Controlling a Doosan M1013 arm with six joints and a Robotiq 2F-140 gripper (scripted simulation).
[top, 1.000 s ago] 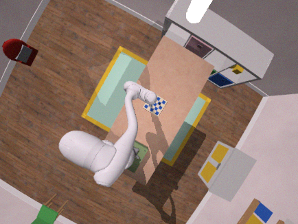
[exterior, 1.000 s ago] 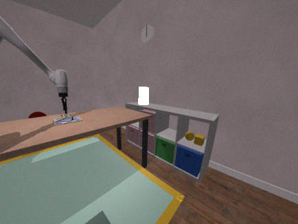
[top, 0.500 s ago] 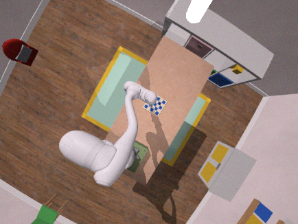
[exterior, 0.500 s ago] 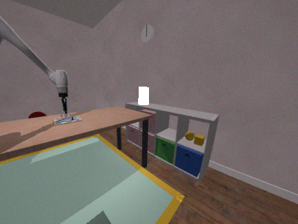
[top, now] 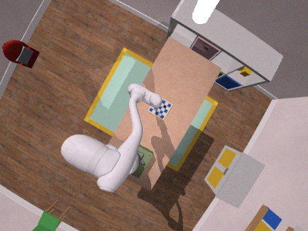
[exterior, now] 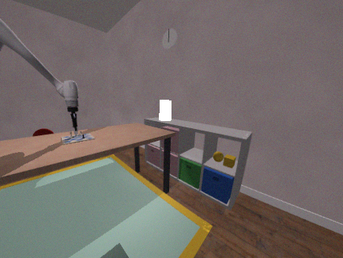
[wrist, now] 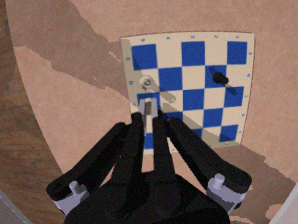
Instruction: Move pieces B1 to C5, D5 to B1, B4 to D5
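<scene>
My hand is 1 cm past the chessboard, 8 cm to the left of it and 5 cm above it. From my hand the other things lie so: dark chess piece: 2 cm ahead, 12 cm to the right, 3 cm below.
</scene>
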